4 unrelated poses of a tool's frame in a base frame.
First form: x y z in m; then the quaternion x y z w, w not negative.
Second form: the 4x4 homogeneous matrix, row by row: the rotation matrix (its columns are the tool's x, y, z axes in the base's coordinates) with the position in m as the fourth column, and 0 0 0 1 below. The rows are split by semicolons. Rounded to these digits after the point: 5 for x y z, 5 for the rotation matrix.
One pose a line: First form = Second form
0.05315, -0.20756, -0.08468, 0.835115, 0.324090, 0.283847, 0.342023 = 0.62879, 0.34714, 0.69578, 0.05315; 0.73547, -0.55597, -0.38727, -0.20756; 0.25240, 0.75524, -0.60490, -0.08468; 0, 0, 0, 1
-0.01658, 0.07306, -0.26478, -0.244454, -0.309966, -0.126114, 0.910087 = 0.77603, 0.38109, -0.50253, -0.01658; -0.07800, 0.84867, 0.52313, 0.07306; 0.62585, -0.36677, 0.68833, -0.26478; 0, 0, 0, 1
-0.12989, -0.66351, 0.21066, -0.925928, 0.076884, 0.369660, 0.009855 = 0.71488, -0.14966, -0.68304, -0.12989; -0.13509, -0.98798, 0.07509, -0.66351; -0.68607, 0.03859, -0.72651, 0.21066; 0, 0, 0, 1
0.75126, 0.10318, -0.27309, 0.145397, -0.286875, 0.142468, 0.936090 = 0.79481, -0.35015, -0.49565, 0.75126; 0.18330, 0.91713, -0.35395, 0.10318; 0.57851, 0.19047, 0.79312, -0.27309; 0, 0, 0, 1
